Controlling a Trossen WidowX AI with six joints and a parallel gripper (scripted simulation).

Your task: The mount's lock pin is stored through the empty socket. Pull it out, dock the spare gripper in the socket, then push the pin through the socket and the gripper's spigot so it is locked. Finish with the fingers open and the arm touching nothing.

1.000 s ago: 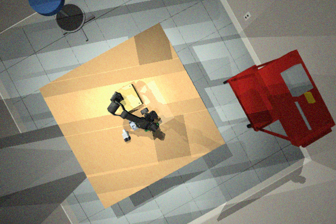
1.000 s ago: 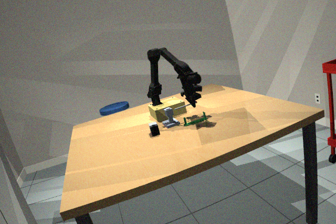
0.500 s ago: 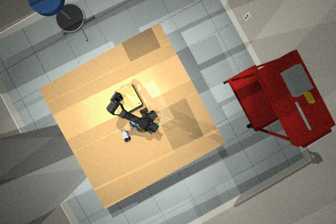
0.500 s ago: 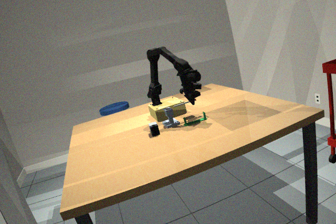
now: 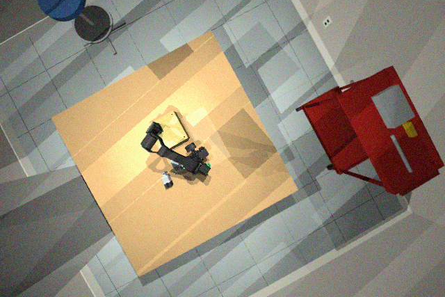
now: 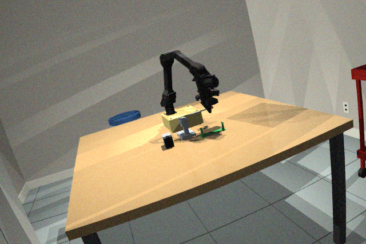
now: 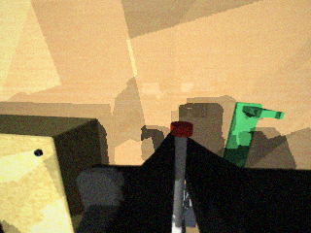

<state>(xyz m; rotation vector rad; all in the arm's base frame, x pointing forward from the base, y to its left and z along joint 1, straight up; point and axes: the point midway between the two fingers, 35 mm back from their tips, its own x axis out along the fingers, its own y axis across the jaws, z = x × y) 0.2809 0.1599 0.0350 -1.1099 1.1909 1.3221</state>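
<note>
The green cradle is 100 mm ahead of my gripper tip, 60 mm below it and 40 mm to the right of it. From my gripper tip the other things lie so: socket 160 mm to the right, 30 mm below; spare gripper 290 mm to the right, 50 mm below, 50 mm ahead.
</note>
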